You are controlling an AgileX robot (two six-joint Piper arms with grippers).
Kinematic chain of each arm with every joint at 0, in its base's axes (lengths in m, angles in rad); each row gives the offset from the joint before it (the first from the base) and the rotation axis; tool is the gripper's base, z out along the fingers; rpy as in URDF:
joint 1: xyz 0 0 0.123 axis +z
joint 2: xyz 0 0 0 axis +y
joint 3: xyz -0.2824 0 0.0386 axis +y
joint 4: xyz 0.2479 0 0.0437 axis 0.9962 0 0.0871
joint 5: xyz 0 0 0 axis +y
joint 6: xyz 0.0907 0 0.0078 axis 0.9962 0 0.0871
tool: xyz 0 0 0 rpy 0 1.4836 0
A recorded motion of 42 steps. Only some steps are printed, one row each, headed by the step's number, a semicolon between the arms.
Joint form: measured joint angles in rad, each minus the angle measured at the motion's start. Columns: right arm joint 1, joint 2, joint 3, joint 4, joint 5, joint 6; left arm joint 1, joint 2, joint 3, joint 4, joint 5, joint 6.
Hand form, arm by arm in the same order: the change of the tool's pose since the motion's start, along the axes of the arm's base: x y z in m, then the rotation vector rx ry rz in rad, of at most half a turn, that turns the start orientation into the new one. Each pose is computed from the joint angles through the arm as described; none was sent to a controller.
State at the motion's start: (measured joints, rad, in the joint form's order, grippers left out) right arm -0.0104 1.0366 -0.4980 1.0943 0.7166 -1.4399; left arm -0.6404 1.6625 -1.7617 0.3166 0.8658 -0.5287
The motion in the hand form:
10: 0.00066 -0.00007 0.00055 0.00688 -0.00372 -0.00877; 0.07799 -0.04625 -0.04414 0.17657 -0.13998 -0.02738
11: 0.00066 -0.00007 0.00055 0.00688 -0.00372 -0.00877; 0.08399 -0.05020 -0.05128 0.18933 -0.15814 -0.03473
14: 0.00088 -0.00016 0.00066 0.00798 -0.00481 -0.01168; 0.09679 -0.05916 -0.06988 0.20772 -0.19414 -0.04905
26: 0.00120 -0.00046 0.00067 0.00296 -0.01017 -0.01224; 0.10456 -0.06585 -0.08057 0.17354 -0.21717 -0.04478
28: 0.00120 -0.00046 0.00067 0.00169 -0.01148 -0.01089; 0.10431 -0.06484 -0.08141 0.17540 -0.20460 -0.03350
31: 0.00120 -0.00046 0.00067 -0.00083 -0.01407 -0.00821; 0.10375 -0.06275 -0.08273 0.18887 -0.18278 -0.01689
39: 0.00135 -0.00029 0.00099 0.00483 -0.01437 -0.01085; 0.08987 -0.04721 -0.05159 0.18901 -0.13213 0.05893
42: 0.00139 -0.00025 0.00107 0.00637 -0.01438 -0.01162; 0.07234 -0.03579 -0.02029 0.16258 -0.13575 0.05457
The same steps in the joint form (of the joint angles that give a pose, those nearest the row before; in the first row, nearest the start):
10: 0.0000 0.0000 0.0000 0.0112 -0.0060 -0.0016; 0.0000 0.3249 -0.2613 0.1921 -0.0887 0.0388
11: 0.0000 0.0000 0.0000 0.0112 -0.0060 -0.0016; 0.0000 0.3484 -0.2660 0.2158 -0.1158 0.0336
14: 0.0000 0.0000 0.0000 0.0136 -0.0084 -0.0016; 0.0000 0.4006 -0.2677 0.2730 -0.1826 0.0038
26: 0.0000 0.0000 0.0000 0.0135 -0.0132 -0.0072; 0.0000 0.4340 -0.2715 0.3081 -0.2391 -0.0588
28: 0.0000 0.0000 0.0000 0.0136 -0.0132 -0.0095; 0.0000 0.4340 -0.2719 0.3081 -0.2236 -0.0662
31: 0.0000 0.0000 0.0000 0.0136 -0.0133 -0.0139; 0.0000 0.4340 -0.2737 0.3081 -0.1919 -0.0685
39: 0.0000 0.0000 0.0000 0.0201 -0.0132 -0.0144; 0.0000 0.3820 -0.3249 0.2736 -0.0352 -0.0554
42: 0.0000 0.0000 0.0000 0.0218 -0.0132 -0.0144; 0.0000 0.3119 -0.3363 0.2227 0.0163 -0.0071

